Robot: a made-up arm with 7 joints. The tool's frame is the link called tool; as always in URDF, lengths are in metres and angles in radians. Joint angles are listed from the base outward.
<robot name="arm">
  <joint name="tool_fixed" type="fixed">
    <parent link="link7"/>
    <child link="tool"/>
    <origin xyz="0 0 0" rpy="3.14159 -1.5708 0"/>
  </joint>
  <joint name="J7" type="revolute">
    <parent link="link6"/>
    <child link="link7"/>
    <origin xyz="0.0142 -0.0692 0.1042" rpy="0 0 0"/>
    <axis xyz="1 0 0"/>
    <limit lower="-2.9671" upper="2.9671"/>
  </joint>
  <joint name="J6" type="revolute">
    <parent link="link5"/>
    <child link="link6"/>
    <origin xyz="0 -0.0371 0.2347" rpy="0 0 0"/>
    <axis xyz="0 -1 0"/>
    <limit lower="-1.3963" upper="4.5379"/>
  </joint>
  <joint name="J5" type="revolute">
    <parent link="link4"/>
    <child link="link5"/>
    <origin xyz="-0.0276 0.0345 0.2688" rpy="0 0 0"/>
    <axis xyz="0 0 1"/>
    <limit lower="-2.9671" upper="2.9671"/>
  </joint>
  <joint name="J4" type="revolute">
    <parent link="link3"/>
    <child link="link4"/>
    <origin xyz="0.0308 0.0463 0.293" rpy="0 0 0"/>
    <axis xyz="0 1 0"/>
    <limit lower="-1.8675" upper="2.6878"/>
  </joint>
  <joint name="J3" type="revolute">
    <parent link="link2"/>
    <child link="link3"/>
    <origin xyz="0 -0.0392 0.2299" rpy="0 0 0"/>
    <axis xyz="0 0 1"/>
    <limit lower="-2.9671" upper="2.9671"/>
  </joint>
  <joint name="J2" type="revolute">
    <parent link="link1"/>
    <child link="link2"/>
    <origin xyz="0 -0.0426 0.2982" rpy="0 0 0"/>
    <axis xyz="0 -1 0"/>
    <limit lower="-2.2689" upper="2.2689"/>
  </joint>
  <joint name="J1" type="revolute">
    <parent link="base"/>
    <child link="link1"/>
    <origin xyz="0 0 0.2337" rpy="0 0 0"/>
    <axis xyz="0 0 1"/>
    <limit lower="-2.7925" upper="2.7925"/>
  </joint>
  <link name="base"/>
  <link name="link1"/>
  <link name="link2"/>
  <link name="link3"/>
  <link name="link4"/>
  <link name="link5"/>
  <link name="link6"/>
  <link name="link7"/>
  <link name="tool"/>
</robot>
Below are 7 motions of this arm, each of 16 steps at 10 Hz.
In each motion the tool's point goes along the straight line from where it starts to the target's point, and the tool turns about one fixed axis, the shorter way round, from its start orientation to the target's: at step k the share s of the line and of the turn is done. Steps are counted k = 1, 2, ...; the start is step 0. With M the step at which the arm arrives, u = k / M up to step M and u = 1 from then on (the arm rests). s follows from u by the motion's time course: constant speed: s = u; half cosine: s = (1 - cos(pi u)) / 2; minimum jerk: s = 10 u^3 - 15 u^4 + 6 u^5.
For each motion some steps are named. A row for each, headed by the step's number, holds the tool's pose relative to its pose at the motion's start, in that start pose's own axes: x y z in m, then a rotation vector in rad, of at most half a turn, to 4 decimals.
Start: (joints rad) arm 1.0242 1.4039 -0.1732 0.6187 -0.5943 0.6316 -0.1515
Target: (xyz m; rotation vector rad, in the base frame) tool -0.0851 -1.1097 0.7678 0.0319 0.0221 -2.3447
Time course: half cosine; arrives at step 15
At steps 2, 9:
2: -0.0116 0.0153 0.0030 0.0245 0.0137 0.0147
9: -0.1753 0.2323 0.0450 0.3705 0.2081 0.2229

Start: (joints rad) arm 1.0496 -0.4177 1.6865 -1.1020 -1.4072 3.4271 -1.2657
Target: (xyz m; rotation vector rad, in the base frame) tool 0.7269 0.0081 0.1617 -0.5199 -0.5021 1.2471
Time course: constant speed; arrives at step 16
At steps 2, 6, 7, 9, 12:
2: -0.0926 0.0617 -0.0345 0.0176 0.1470 0.0047
6: -0.2777 0.1851 -0.1034 0.0529 0.4410 0.0141
7: -0.3239 0.2160 -0.1206 0.0618 0.5145 0.0164
9: -0.4165 0.2777 -0.1551 0.0794 0.6615 0.0211
12: -0.5553 0.3703 -0.2068 0.1059 0.8820 0.0282

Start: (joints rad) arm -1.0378 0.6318 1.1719 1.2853 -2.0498 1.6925 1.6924
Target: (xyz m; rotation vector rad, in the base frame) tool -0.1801 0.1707 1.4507 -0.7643 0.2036 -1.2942
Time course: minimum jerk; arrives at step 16
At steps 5, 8, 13, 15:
5: 0.0053 0.0991 -0.0649 0.0429 0.1065 0.4026
8: 0.0147 0.2752 -0.1802 0.1190 0.2958 1.1183
13: 0.0279 0.5235 -0.3428 0.2265 0.5627 2.1274
15: 0.0292 0.5492 -0.3595 0.2376 0.5902 2.2315

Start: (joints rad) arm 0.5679 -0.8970 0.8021 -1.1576 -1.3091 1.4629 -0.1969
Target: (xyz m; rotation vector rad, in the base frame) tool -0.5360 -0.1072 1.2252 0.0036 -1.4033 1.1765
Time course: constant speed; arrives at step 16
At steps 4, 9, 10, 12, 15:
4: 0.1624 0.1027 -0.1033 -0.3119 0.0962 -0.1461
9: 0.3654 0.2310 -0.2324 -0.7017 0.2165 -0.3287
10: 0.4060 0.2567 -0.2583 -0.7797 0.2406 -0.3652
12: 0.4872 0.3080 -0.3099 -0.9356 0.2887 -0.4383
15: 0.6090 0.3850 -0.3874 -1.1695 0.3609 -0.5478

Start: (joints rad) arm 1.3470 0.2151 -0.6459 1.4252 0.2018 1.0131 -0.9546
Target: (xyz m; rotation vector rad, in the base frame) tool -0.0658 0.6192 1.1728 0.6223 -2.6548 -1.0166
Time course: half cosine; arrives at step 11
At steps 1, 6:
1: 0.0065 -0.0136 -0.0004 0.0220 0.0156 -0.0277
6: 0.1822 -0.3834 -0.0121 0.6216 0.4402 -0.7819

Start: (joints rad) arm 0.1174 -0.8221 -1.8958 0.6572 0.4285 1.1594 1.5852
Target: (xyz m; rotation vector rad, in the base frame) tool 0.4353 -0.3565 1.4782 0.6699 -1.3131 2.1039
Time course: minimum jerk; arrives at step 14
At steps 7, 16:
7: 0.1428 0.0068 0.0126 -0.1091 0.0986 -0.1636
16: 0.2855 0.0136 0.0252 -0.2182 0.1972 -0.3271

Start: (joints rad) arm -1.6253 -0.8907 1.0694 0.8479 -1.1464 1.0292 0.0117
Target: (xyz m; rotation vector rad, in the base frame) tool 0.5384 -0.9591 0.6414 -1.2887 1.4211 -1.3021
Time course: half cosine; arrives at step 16
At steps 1, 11, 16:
1: -0.0024 -0.0033 0.0037 0.0094 -0.0032 0.0145
11: -0.1911 -0.2693 0.3001 0.7575 -0.2613 1.1730
16: -0.2457 -0.3462 0.3858 0.9739 -0.3360 1.5082

